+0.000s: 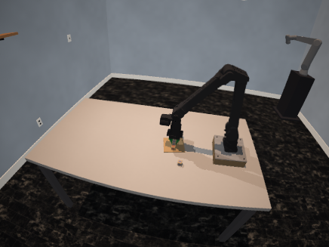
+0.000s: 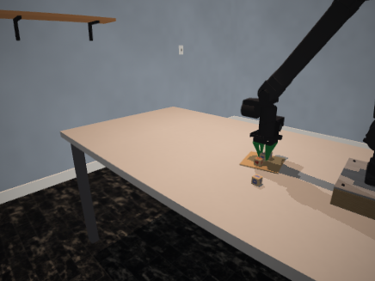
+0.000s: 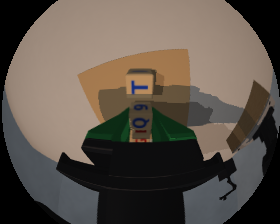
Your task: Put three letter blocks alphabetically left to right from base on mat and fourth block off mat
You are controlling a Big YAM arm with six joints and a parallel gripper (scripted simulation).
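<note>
Now: hand 2 cm above the mat.
</note>
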